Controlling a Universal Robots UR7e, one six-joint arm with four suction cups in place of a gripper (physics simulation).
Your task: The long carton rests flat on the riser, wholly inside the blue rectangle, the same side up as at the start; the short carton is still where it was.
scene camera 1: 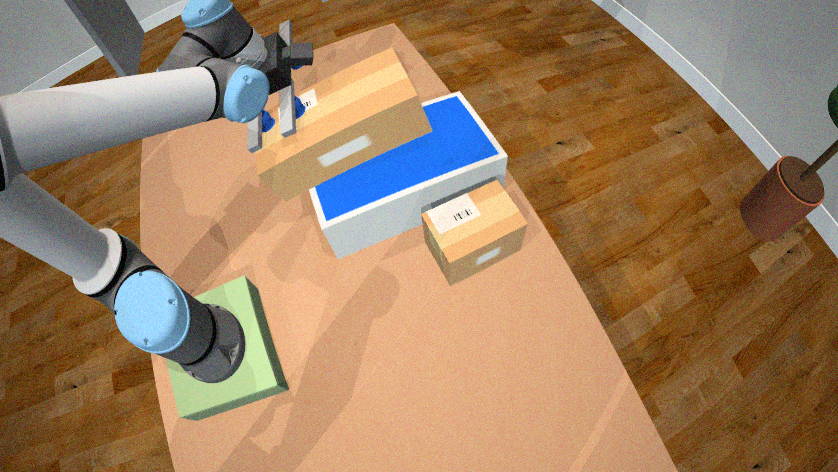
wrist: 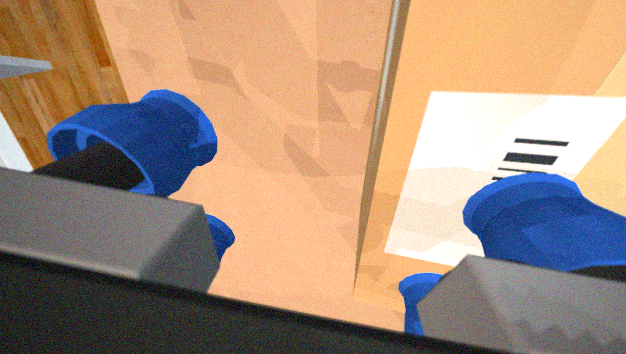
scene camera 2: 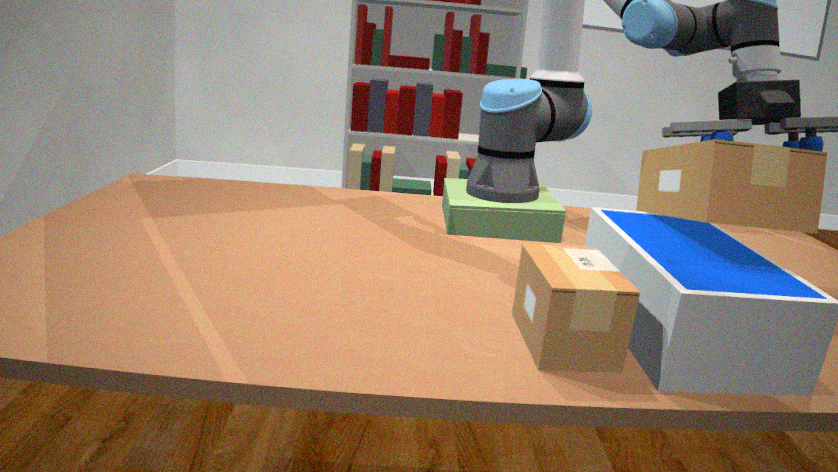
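Where they show: hand, its tool point: [wrist: 320, 214]; arm's base, origin of its link: [scene camera 1: 211, 344] [scene camera 2: 502, 193].
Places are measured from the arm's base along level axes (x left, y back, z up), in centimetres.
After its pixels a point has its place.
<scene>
My suction gripper [scene camera 1: 283, 112] [scene camera 2: 762, 139] [wrist: 320, 220] {x 32.7, y -34.7, z 16.0 cm} is shut on the long carton [scene camera 1: 363, 126] {x 13.1, y -43.6, z 17.1 cm} [scene camera 2: 733, 181] {x 13.9, y -54.5, z 15.9 cm} [wrist: 475, 55] {x 27.0, y -40.7, z 17.7 cm} and holds it in the air by one end of its top. In the wrist view, the right cups are over the carton beside its white label; the left cups overhang its edge. The carton is roughly level, label side up. In scene camera 1 it overlaps the far-left part of the grey riser [scene camera 1: 381, 225] {x 5.4, y -40.1, z -1.0 cm} [scene camera 2: 738, 340] {x 10.4, y -66.7, z 0.3 cm}, and the blue rectangle [scene camera 1: 410, 170] {x 8.9, y -48.8, z 5.5 cm} [scene camera 2: 703, 252] {x 14.1, y -51.4, z 5.5 cm} shows beside it. The short carton [scene camera 1: 475, 228] {x -6.4, y -52.6, z 3.8 cm} [scene camera 2: 562, 316] {x -8.7, y -61.0, z 0.4 cm} stands on the table next to the riser.
The arm's base stands on a green block [scene camera 1: 258, 363] {x -7.5, y -7.8, z -0.4 cm} [scene camera 2: 504, 222] {x -1.9, y -10.7, z -3.2 cm} on the wooden table [scene camera 1: 469, 363] {x -23.9, y -40.9, z -6.5 cm} [scene camera 2: 234, 293] {x -47.6, y -41.4, z -6.5 cm}. A bookshelf [scene camera 2: 347, 105] stands behind the table. A reddish plant pot [scene camera 1: 777, 202] stands on the floor beyond the table.
</scene>
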